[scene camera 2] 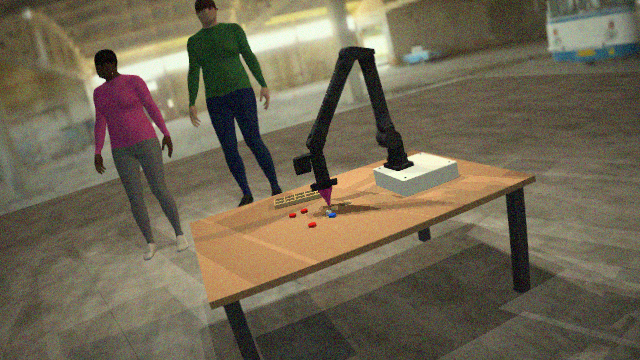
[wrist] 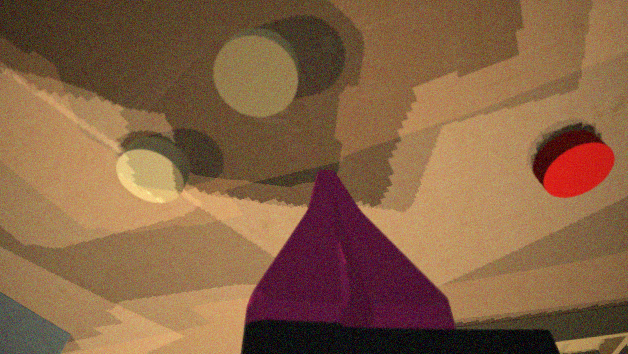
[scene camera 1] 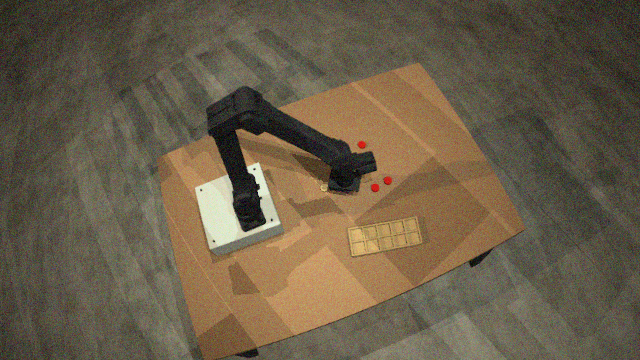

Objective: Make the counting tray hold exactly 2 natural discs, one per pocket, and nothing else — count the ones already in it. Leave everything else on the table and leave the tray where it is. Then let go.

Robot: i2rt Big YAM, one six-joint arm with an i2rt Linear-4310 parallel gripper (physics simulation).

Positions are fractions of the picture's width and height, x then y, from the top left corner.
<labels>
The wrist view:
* my gripper: 0.52, 0.51
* counting tray: 0.95, 0.92, on the table
</labels>
